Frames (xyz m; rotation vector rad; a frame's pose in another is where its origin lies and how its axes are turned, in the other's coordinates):
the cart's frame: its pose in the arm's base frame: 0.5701 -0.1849 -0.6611 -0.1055 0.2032 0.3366
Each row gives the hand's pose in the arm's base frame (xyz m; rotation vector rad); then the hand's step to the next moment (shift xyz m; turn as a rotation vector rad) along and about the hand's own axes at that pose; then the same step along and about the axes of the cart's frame.
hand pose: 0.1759 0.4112 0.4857 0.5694 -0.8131 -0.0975
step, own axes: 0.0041 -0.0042 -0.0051 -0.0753 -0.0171 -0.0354
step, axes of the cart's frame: 0.0062 -0.0046 -0.0013 0.0014 0.0357 -0.0771
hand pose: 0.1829 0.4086 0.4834 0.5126 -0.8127 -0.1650
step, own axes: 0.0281 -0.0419 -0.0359 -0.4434 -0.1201 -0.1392
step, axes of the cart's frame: 0.0387 -0.0447 -0.0184 -0.0577 0.1848 -0.4392
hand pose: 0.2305 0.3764 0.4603 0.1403 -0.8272 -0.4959
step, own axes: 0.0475 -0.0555 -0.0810 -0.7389 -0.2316 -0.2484
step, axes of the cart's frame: 0.0454 -0.0918 -0.0375 -0.1004 0.2822 -0.7560
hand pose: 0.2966 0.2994 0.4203 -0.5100 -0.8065 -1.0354
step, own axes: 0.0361 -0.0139 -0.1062 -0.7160 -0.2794 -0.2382
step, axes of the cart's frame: 0.0069 -0.1040 -0.0436 -0.1512 0.2695 -0.7429
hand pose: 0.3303 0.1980 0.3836 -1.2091 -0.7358 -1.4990
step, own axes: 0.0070 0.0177 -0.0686 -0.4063 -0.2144 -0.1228
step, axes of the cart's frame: -0.0223 -0.0622 -0.0266 -0.1251 0.1941 -0.4157
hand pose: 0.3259 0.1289 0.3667 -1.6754 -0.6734 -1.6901
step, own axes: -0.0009 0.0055 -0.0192 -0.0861 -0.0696 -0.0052
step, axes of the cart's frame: -0.0131 -0.0138 -0.0062 -0.0214 0.0719 -0.0816
